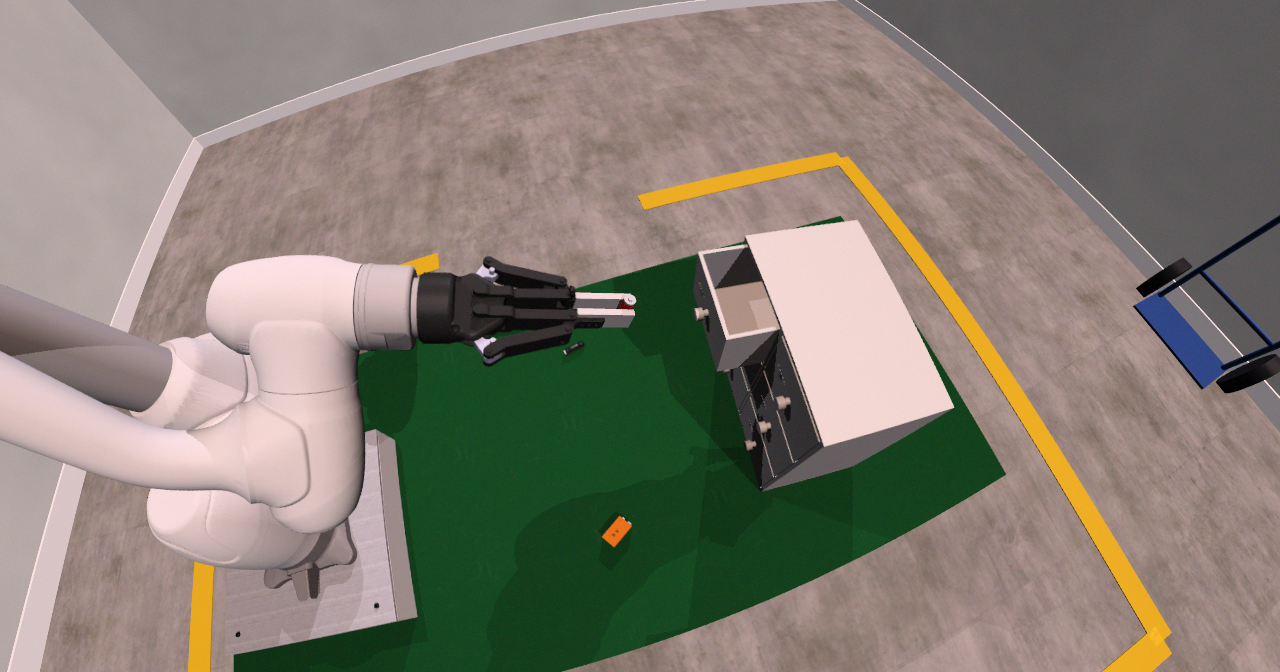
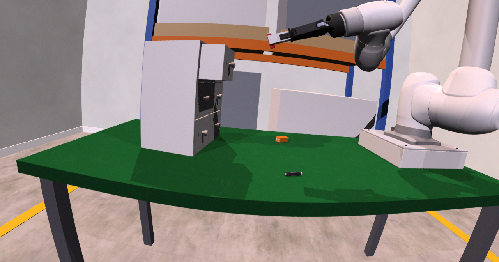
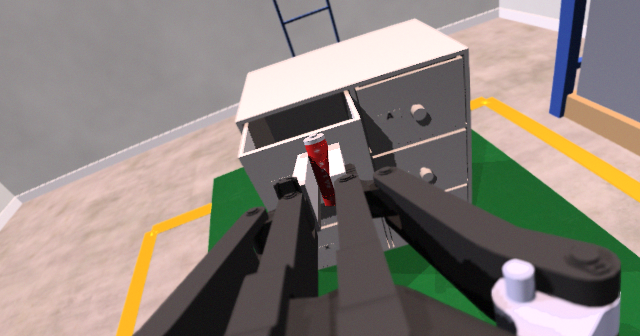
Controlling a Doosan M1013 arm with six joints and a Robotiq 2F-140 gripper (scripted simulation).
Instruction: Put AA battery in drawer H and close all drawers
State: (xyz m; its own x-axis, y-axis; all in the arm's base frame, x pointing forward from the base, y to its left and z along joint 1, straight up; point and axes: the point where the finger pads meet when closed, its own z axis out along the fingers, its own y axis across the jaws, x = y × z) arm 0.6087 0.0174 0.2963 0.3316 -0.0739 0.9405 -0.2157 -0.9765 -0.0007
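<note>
The drawer marked H lies 22 cm ahead of my hand, 12 cm below it and 2 cm to the right of it. Also, from my hand: black AA battery: 36 cm below, 16 cm to the left, 4 cm behind; then red cylinder: 2 cm ahead, 1 cm to the right, 1 cm below; then orange block: 36 cm below, 19 cm to the right, 8 cm behind.
</note>
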